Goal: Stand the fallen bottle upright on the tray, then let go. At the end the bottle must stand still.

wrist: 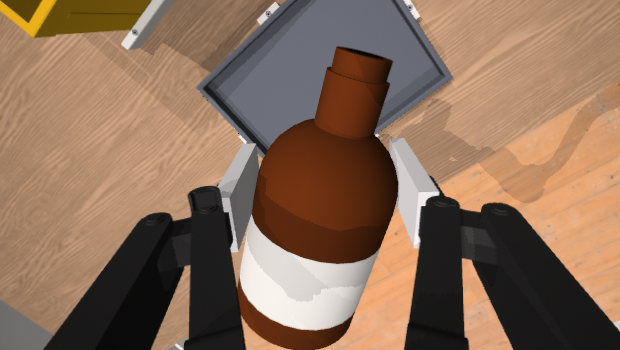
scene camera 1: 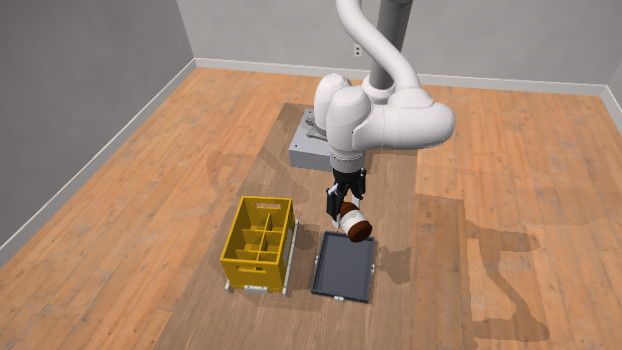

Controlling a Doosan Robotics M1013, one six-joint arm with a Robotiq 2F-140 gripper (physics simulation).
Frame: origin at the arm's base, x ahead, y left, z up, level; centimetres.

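Seen in the pictures: gripper, fingertip midpoint: (wrist: 323, 162).
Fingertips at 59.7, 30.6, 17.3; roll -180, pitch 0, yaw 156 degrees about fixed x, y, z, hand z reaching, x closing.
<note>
Pixels of each thing's top centre, then the offset from my fingertips to it, as dx, dy, dz.
- brown bottle, middle of its top: (wrist: 323, 240) (scene camera 1: 349, 208) +0.6, +1.1, +6.0
- dark grey tray, middle of its top: (wrist: 322, 83) (scene camera 1: 344, 262) -0.1, -0.3, -24.9
- yellow crate, middle of its top: (scene camera 1: 258, 227) +7.5, -28.7, -9.9
A brown bottle (scene camera 1: 355, 221) (wrist: 327, 195) with a white label is held in the air, tilted well off upright. In the scene view its base faces the camera, down and to the right; in the wrist view its neck points up and slightly right. My gripper (scene camera 1: 346, 210) (wrist: 323, 162) is shut on the bottle, with one pale pad on each side of its shoulder. The dark grey tray (scene camera 1: 345, 272) (wrist: 320, 65) lies lower down, apart from the bottle, and the bottle hangs over the tray's far edge in the scene view.
A yellow crate (scene camera 1: 256, 273) (wrist: 100, 20) with compartments stands left of the tray, with white brackets at its foot. Small white brackets sit around the tray. The grey robot base block (scene camera 1: 309, 159) is behind.
</note>
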